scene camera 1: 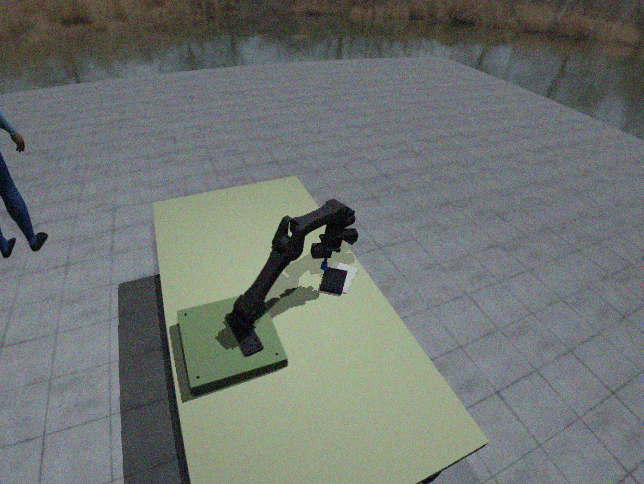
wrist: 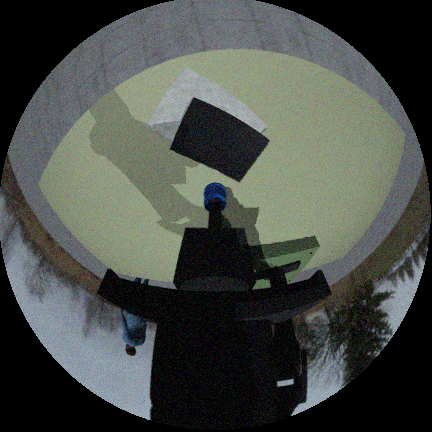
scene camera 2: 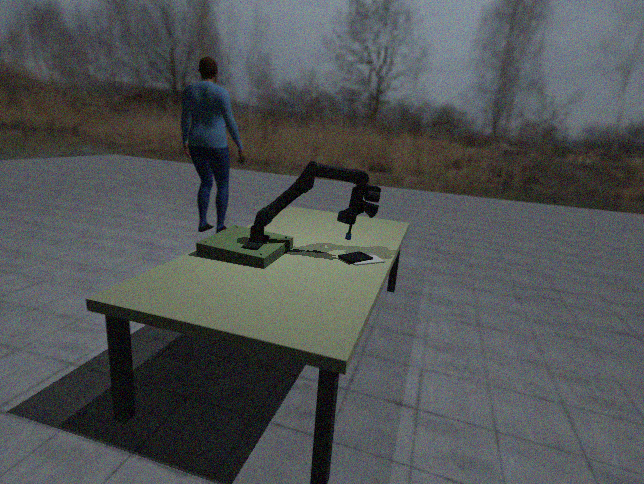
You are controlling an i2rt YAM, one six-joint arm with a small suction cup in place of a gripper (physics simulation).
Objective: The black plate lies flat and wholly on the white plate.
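Where they show: hand, tool point: (scene camera 1: 323, 267) (wrist: 214, 192) (scene camera 2: 347, 238); arm's base, link origin: (scene camera 1: 243, 332) (wrist: 275, 270) (scene camera 2: 256, 242).
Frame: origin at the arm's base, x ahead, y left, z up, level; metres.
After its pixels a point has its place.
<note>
The black plate (scene camera 1: 333, 281) @(x 0.455, y 0.082, z -0.041 m) (scene camera 2: 355, 257) @(x 0.466, y 0.071, z -0.041 m) (wrist: 220, 140) @(x 0.464, y 0.090, z -0.041 m) lies partly over the white plate (scene camera 1: 351, 275) @(x 0.553, y 0.081, z -0.052 m) (scene camera 2: 375, 260) @(x 0.561, y 0.094, z -0.052 m) (wrist: 185, 90) @(x 0.565, y 0.115, z -0.052 m). In the wrist view the white plate shows along two sides of the black one, and the black plate extends past the white plate on the side nearer the arm's base. Whether the black plate is slightly tilted is hard to tell. My suction cup (scene camera 1: 323, 265) (scene camera 2: 348, 236) (wrist: 215, 195), with its blue tip, hangs above the table beside the plates, on the base side. It touches neither plate and holds nothing.
The pale green table (scene camera 1: 338, 395) @(x 0.183, y -0.360, z -0.058 m) (scene camera 2: 249, 301) @(x 0.135, y -0.488, z -0.058 m) carries the arm's thick green base block (scene camera 1: 213, 364) @(x -0.144, y -0.074, z 0.003 m) (scene camera 2: 223, 240) @(x -0.146, y -0.042, z 0.004 m). The plates lie near the table's long edge farther from the base. The arm's shadow falls around them. A person (scene camera 2: 208, 119) (scene camera 1: 13, 200) (wrist: 133, 330) in blue stands beyond the table.
</note>
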